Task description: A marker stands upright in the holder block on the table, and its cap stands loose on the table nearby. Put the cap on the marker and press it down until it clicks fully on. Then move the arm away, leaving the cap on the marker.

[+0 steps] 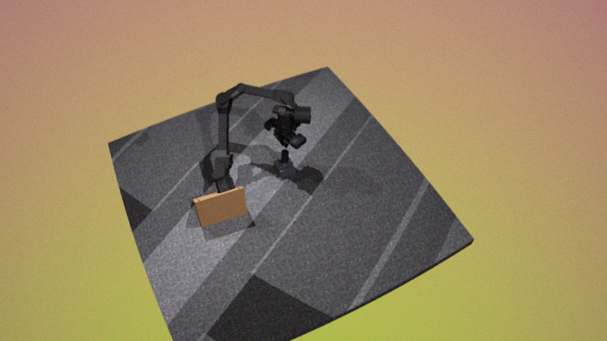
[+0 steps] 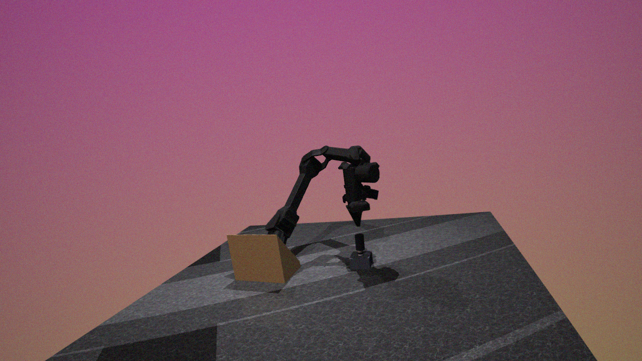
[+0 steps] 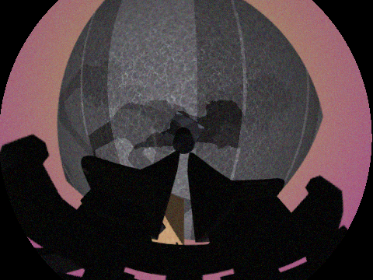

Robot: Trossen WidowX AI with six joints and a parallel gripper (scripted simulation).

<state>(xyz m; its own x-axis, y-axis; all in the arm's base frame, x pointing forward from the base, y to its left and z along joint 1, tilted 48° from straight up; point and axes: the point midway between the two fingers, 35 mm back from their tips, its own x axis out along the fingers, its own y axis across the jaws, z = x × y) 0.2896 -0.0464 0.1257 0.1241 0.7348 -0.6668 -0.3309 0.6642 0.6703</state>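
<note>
The dark marker cap is 60 mm below my gripper tip. Round my gripper tip: grey holder block (130 mm below).
</note>
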